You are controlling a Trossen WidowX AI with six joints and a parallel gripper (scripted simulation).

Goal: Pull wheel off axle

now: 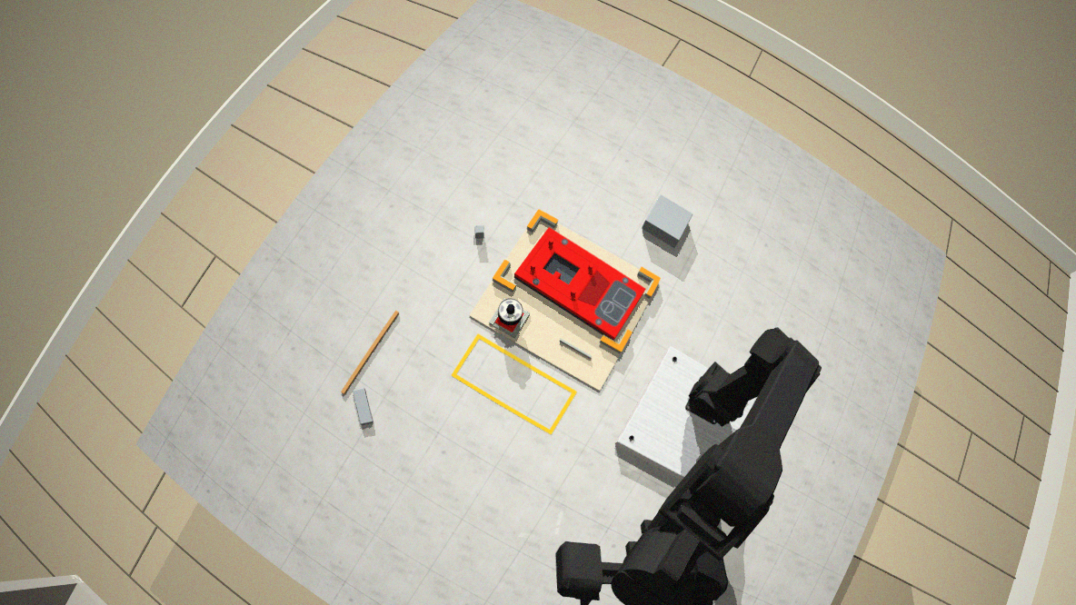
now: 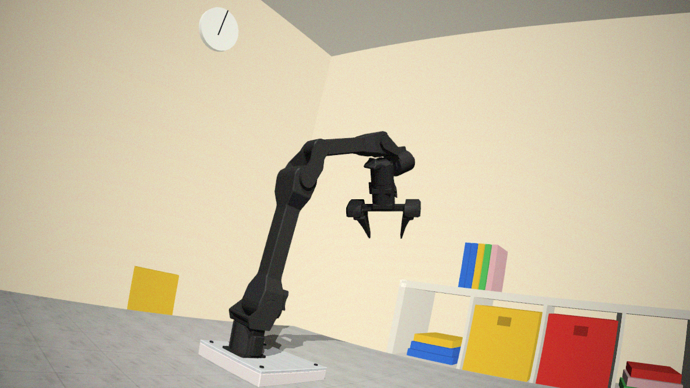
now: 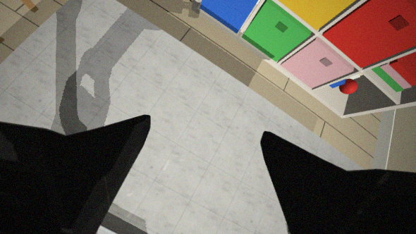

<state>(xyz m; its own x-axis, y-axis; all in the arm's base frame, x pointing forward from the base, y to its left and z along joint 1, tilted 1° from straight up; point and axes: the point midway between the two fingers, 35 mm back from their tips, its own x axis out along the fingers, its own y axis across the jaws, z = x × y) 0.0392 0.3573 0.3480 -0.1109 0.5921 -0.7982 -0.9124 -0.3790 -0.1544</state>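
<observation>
Right now my gripper tip is 340 mm to the left of the wheel, 330 mm short of it and 310 mm above it. Also, from my gripper tip: dark upright axle 350 mm to the right, 330 mm ahead, 310 mm below; wooden stick 500 mm ahead, 340 mm below, 160 mm to the right; grey bar 440 mm to the right, 330 mm below, 270 mm ahead.
</observation>
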